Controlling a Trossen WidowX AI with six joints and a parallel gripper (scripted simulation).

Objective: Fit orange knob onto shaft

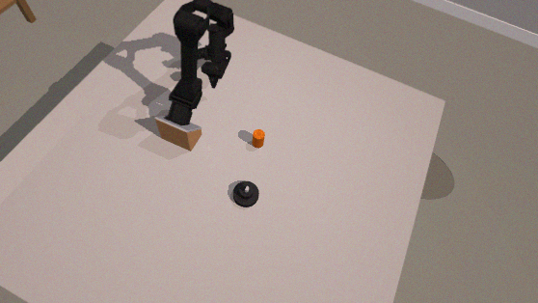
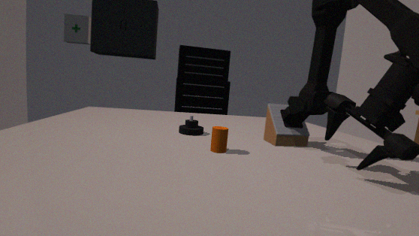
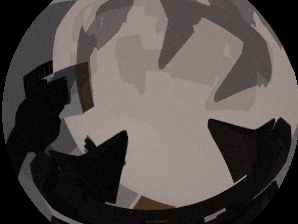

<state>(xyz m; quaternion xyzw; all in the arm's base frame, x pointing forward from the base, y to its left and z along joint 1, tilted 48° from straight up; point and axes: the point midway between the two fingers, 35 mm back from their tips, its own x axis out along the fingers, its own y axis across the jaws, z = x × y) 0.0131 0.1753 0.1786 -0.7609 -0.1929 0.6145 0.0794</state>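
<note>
My gripper tip is 240 mm short of the orange knob and 140 mm to the left of it. From my gripper tip the other things lie so: black round pedestal 290 mm ahead, 340 mm to the right, 10 mm below.
</note>
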